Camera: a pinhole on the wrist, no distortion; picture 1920 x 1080 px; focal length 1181.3 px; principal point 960.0 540.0 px. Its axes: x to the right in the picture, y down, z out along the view. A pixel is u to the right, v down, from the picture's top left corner.
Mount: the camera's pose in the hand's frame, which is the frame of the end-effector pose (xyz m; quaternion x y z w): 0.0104 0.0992 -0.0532 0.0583 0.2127 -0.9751 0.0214
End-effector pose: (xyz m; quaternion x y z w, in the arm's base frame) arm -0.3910 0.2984 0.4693 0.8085 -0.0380 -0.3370 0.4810
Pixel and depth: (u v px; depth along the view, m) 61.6 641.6 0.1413
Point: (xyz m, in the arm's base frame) -0.3515 0.1800 0.4162
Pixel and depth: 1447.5 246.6 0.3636
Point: -0.6953 0.1334 0.4926
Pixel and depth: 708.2 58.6 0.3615
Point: -0.5385 -0.0196 0.4099
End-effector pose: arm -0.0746 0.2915 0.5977 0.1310 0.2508 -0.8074 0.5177
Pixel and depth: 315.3 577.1 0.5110
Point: -0.2662 -0.0830 0.8864
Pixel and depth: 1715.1 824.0 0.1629
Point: -0.0309 0.3412 0.7045
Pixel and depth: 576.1 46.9 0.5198
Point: -0.0220 -0.1050 0.9661
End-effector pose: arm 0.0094 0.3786 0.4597 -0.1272 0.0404 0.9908 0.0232
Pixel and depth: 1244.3 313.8 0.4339
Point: 0.0591 0.4125 0.8428
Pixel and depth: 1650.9 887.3 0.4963
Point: 0.2575 0.6372 0.8111
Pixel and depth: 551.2 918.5 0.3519
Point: -0.1391 0.5497 0.6475
